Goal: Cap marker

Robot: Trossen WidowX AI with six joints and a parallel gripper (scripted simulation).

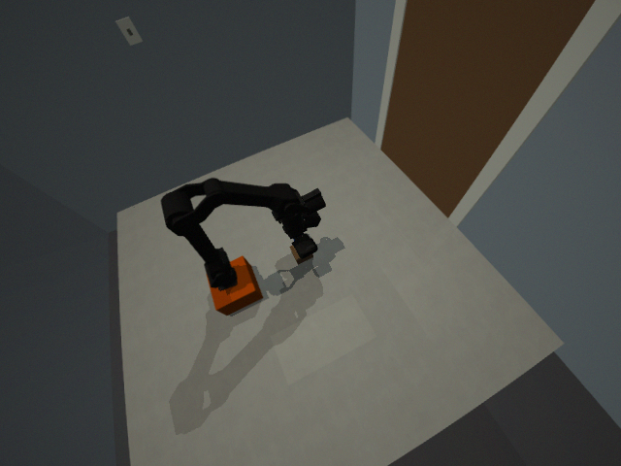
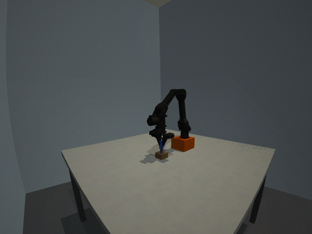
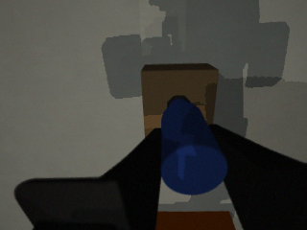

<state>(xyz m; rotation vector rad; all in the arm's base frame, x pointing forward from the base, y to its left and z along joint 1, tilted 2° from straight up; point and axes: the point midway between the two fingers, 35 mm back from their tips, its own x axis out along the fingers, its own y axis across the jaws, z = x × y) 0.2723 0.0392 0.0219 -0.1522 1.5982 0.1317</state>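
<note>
Right now my gripper tip is 10 mm below the blue cap. The rest, counted from my gripper tip: brown holder block 70 mm below.
</note>
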